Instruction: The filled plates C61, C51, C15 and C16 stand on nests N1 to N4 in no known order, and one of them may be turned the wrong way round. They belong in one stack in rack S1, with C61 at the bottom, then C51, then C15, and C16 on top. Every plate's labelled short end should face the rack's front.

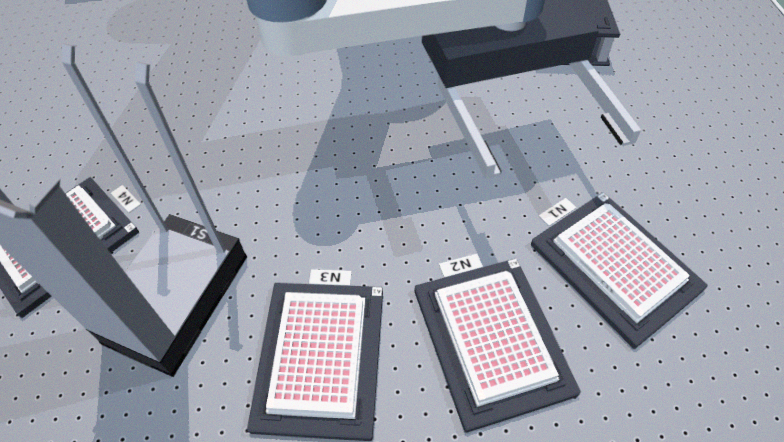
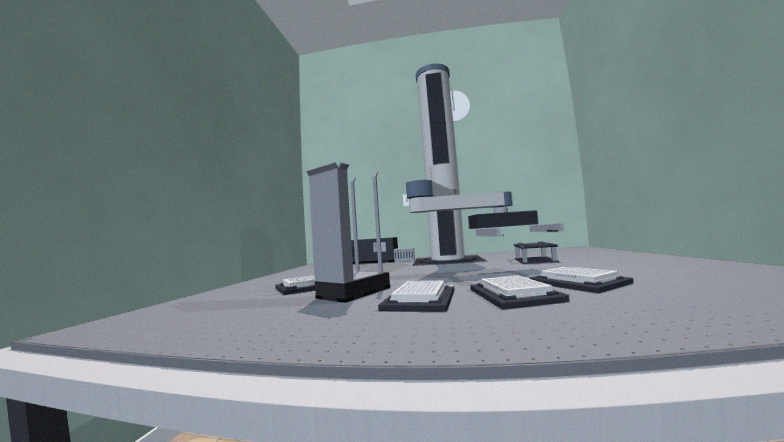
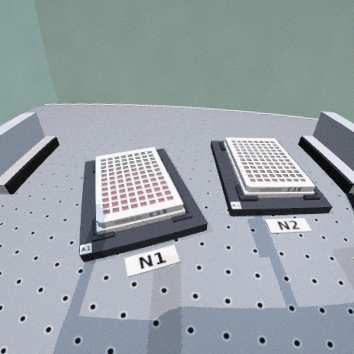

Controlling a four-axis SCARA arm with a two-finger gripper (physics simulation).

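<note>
My gripper is open and empty, high above the table on the column side of nests N1 and N2. A plate sits on N1; its blurred label, seemingly C15, faces the N1 tag. Plate C16 sits on N2, label towards the N2 tag. A plate sits on N3, and another on N4, partly hidden behind rack S1; their labels cannot be read. The rack's visible floor holds no plate.
Rack S1 has a tall panel and two thin upright posts between N3 and N4. A dark stand is behind the gripper. The arm's column and a black box stand at the back.
</note>
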